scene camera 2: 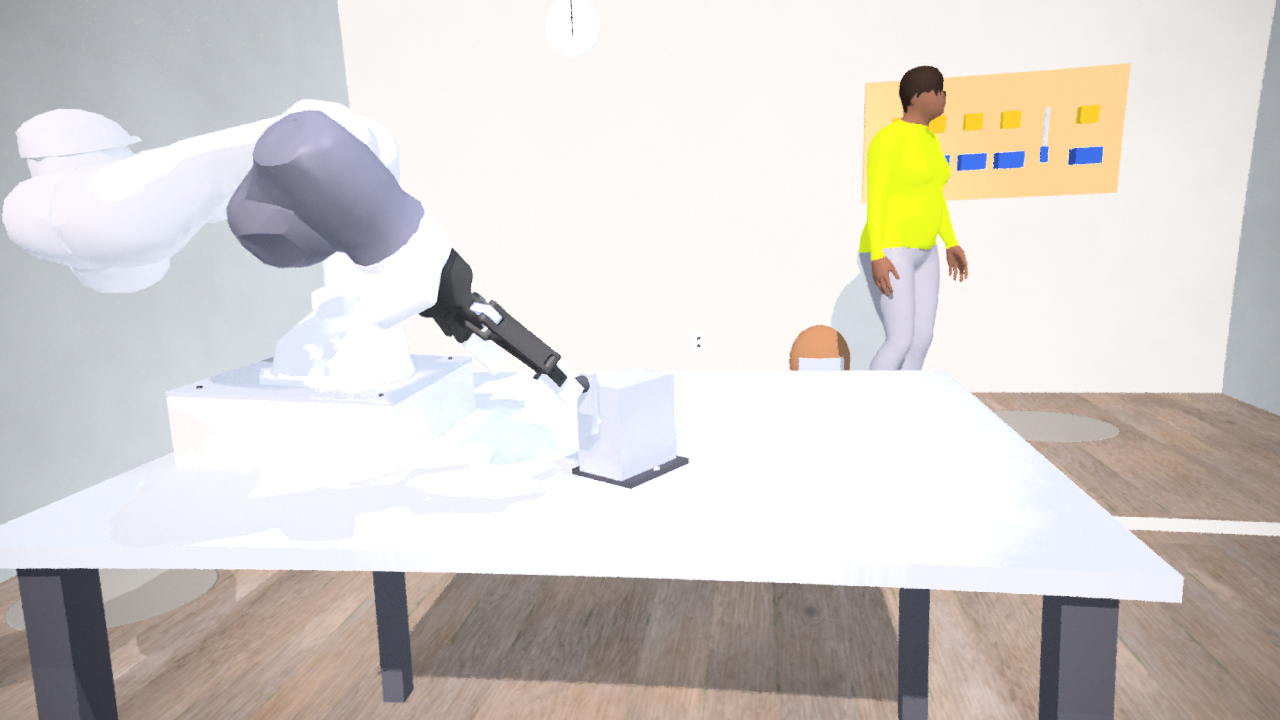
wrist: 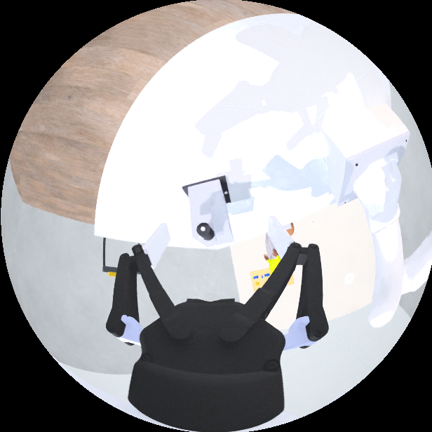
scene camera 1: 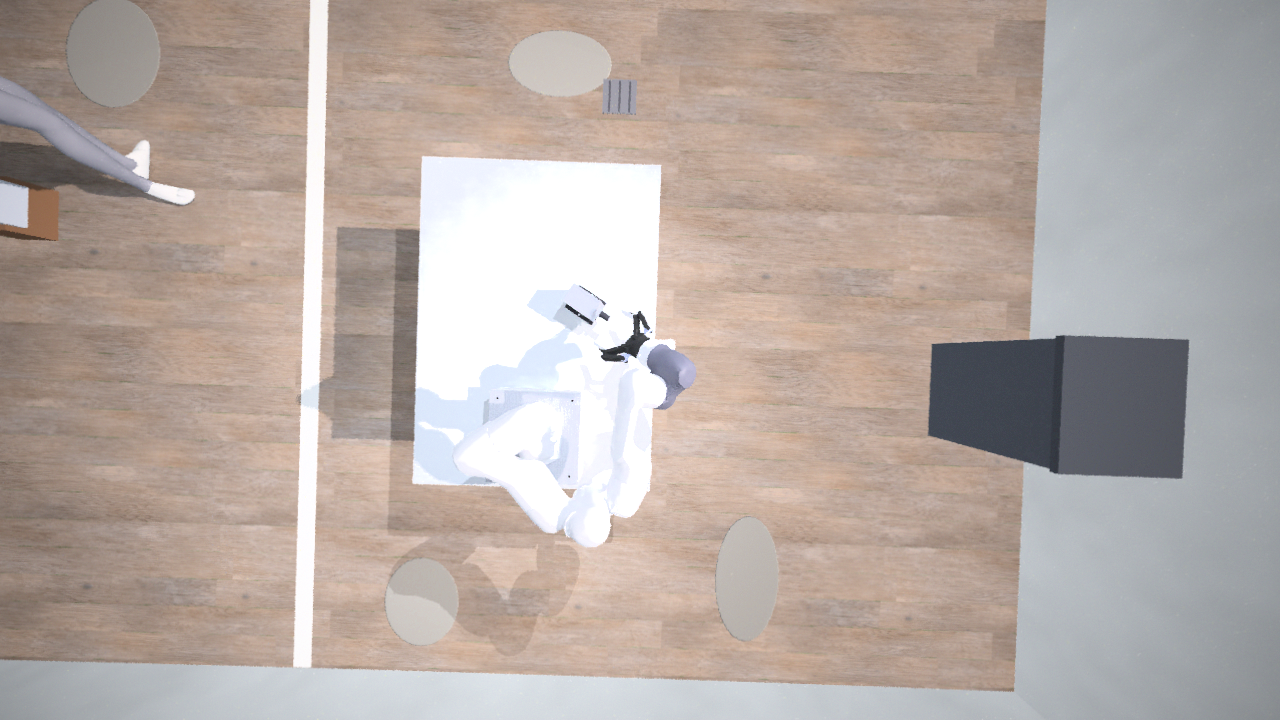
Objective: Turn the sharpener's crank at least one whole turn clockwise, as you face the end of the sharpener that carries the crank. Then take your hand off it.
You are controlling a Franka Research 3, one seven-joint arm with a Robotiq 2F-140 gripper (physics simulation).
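The sharpener (scene camera 1: 583, 304) (scene camera 2: 637, 420) (wrist: 202, 202) is a pale upright box on a dark base plate, standing on the white table (scene camera 1: 501, 214) (scene camera 2: 805, 501) (wrist: 135, 165). Its crank has a black knob (scene camera 2: 581, 384) (wrist: 205, 230), high up on the end facing the gripper. The pale crank arm is hard to make out against the box. My gripper (scene camera 1: 608, 329) (scene camera 2: 569, 387) (wrist: 216, 228) is open, tilted down towards that end. In the wrist view the knob shows between the spread fingertips, nearer the left one; whether a finger touches it I cannot tell.
The arm's base block (scene camera 2: 313, 416) (wrist: 375, 150) stands on the same table. A person (scene camera 2: 908, 197) in a yellow top stands beyond the table by the far wall. A dark tall block (scene camera 1: 1123, 407) stands well off to the right in the overhead view.
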